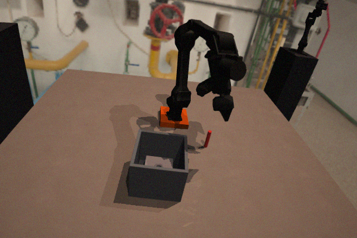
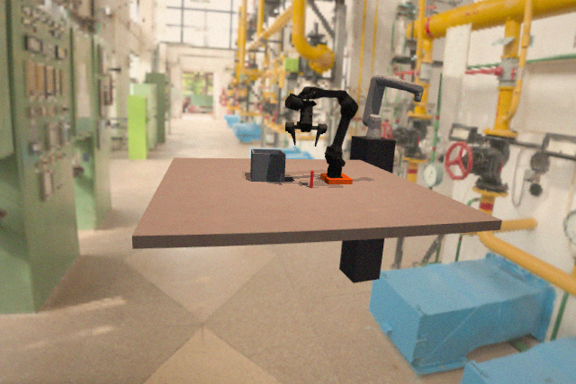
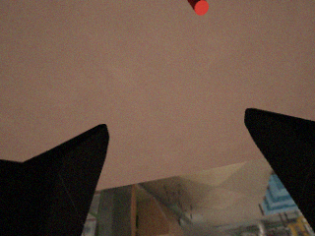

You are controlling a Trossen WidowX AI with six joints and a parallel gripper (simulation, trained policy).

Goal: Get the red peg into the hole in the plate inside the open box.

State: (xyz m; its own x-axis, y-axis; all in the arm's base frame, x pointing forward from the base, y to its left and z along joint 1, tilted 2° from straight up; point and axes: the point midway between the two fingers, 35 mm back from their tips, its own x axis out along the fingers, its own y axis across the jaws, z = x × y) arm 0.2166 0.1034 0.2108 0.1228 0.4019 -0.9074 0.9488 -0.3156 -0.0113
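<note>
My gripper tip is now 160 mm above the red peg, 50 mm past it and 20 mm to the left of it.
</note>
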